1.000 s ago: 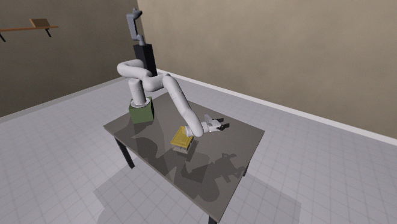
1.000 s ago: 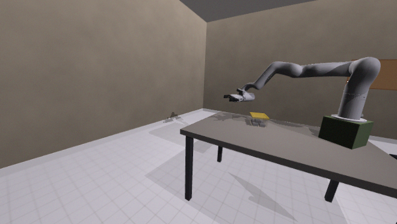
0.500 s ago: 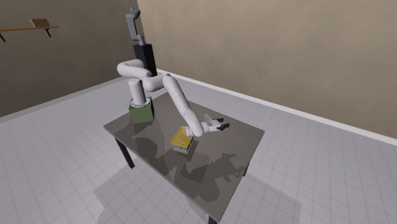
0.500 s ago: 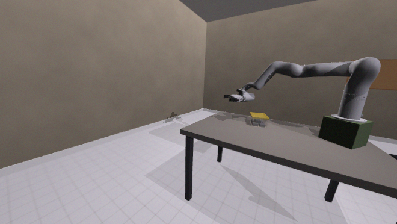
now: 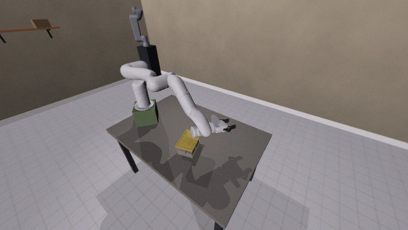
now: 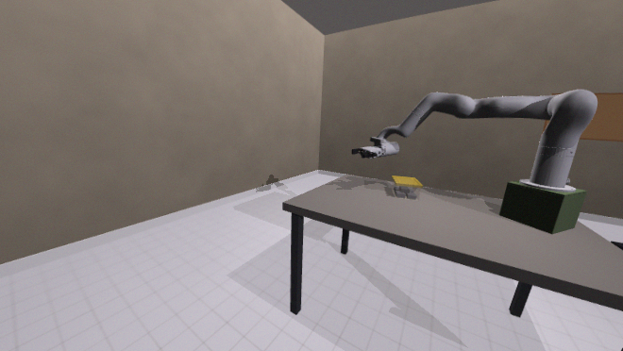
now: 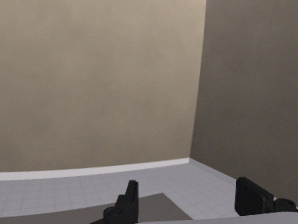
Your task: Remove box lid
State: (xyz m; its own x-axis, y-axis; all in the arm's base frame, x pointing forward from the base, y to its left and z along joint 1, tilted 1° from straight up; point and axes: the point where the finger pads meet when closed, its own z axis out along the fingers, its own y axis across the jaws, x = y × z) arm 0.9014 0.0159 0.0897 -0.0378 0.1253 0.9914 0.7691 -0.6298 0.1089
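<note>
The yellow lid lies 29 cm behind my hand, 16 cm to the right of it and 17 cm below it. Also, from my hand: grey box 29 cm behind, 15 cm to the right, 21 cm below.
</note>
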